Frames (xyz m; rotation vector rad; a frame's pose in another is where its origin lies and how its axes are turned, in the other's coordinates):
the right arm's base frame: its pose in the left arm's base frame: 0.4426 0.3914 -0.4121 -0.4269 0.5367 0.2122
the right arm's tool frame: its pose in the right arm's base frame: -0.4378 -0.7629 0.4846 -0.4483 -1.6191 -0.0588
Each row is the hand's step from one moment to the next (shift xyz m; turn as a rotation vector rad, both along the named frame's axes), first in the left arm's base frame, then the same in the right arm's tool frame.
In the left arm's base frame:
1: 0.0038 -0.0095 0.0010 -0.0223 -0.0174 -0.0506
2: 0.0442 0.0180 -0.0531 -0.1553 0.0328 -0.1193
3: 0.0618 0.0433 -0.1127 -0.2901 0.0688 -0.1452
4: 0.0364 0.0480 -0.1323 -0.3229 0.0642 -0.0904
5: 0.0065 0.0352 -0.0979 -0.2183 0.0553 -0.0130
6: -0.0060 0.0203 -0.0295 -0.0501 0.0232 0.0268
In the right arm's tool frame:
1: -0.0042 -0.0082 -0.0046 -0.0532 0.0228 0.0022
2: -0.0098 0.0433 -0.0559 -0.1115 0.1204 0.1118
3: -0.0282 0.0994 -0.0879 -0.1504 0.1795 0.2348
4: -0.0469 0.1186 -0.0698 -0.1269 0.1437 0.2825
5: -0.0417 0.0898 -0.0325 -0.0452 0.0744 0.2081
6: -0.0089 0.0352 -0.0010 0.0168 0.0053 0.0588

